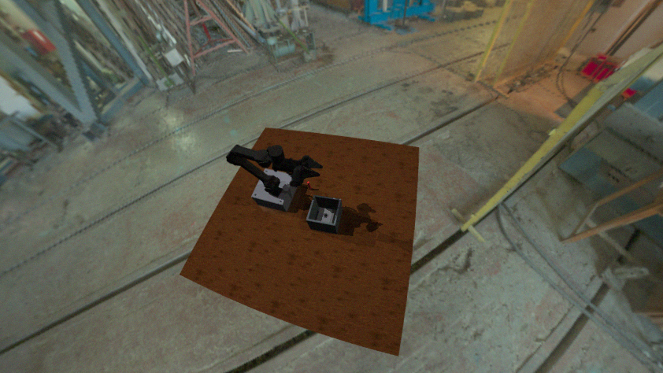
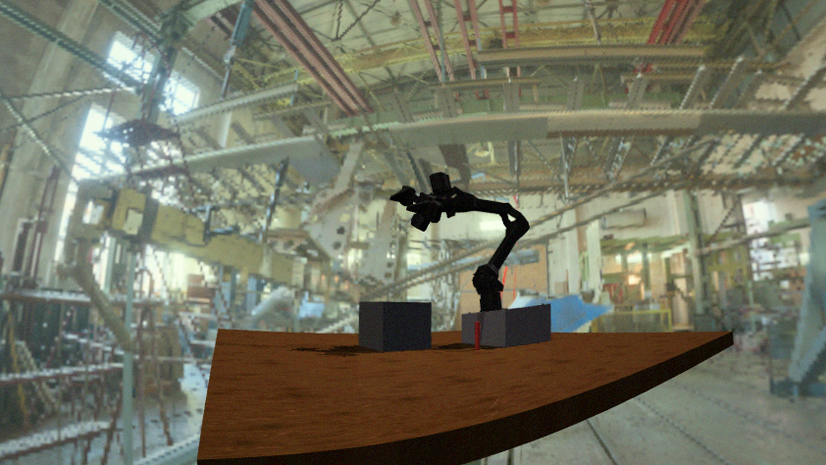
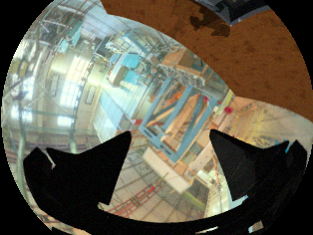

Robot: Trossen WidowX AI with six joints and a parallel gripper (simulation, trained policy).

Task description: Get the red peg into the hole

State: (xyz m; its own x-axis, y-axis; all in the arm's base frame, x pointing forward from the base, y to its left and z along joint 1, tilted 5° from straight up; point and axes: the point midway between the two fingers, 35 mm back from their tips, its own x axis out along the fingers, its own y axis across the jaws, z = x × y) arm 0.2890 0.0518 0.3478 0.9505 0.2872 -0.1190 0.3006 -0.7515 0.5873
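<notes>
Now: gripper tip 390 mm above the red peg, 200 mm past it and 110 mm to the right of it.
</notes>
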